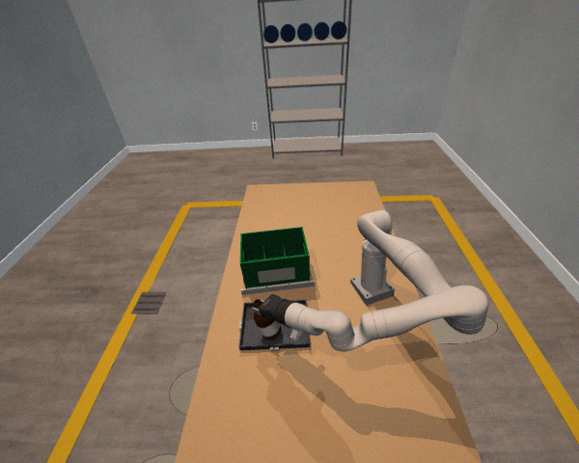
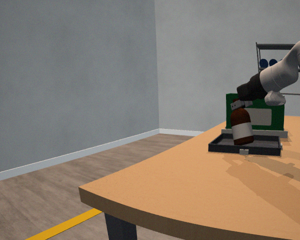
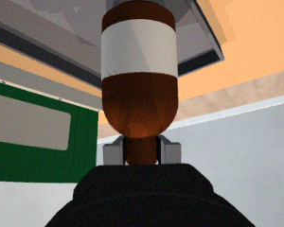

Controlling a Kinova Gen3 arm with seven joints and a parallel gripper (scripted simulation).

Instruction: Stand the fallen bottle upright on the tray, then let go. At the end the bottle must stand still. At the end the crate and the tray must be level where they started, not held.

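Now: hand 10 mm past the brown bottle, 10 mm to the right of it and 50 mm above it. From my hand the other things lie so: green crate (50 mm behind, 290 mm to the right, 60 mm below); dark tray (40 mm behind, 10 mm to the right, 130 mm below).
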